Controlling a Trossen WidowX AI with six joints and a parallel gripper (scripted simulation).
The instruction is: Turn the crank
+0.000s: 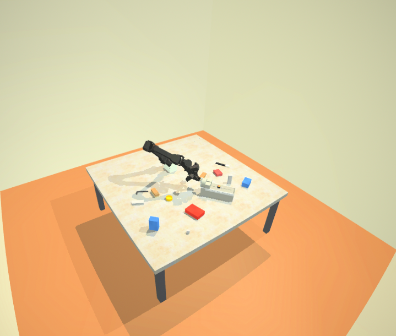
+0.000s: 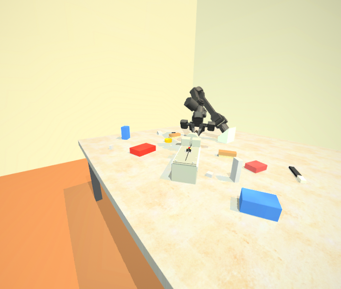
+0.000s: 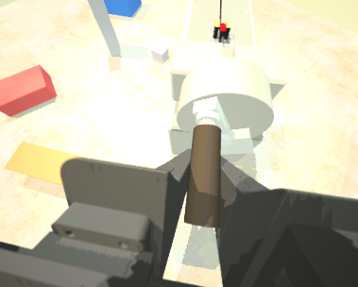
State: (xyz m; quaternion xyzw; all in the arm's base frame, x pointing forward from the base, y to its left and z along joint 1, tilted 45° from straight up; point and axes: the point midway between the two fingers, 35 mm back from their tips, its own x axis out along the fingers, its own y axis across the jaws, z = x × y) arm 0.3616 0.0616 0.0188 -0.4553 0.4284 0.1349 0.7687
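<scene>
Right now the crank is 20 mm above my gripper tip. Also, from my gripper tip: brown crank handle: 10 mm behind, 10 mm to the right, 30 mm above; then red pointer: 130 mm ahead, 90 mm to the left, 10 mm below; then yellow disc: 20 mm behind, 270 mm to the right, 80 mm below.
</scene>
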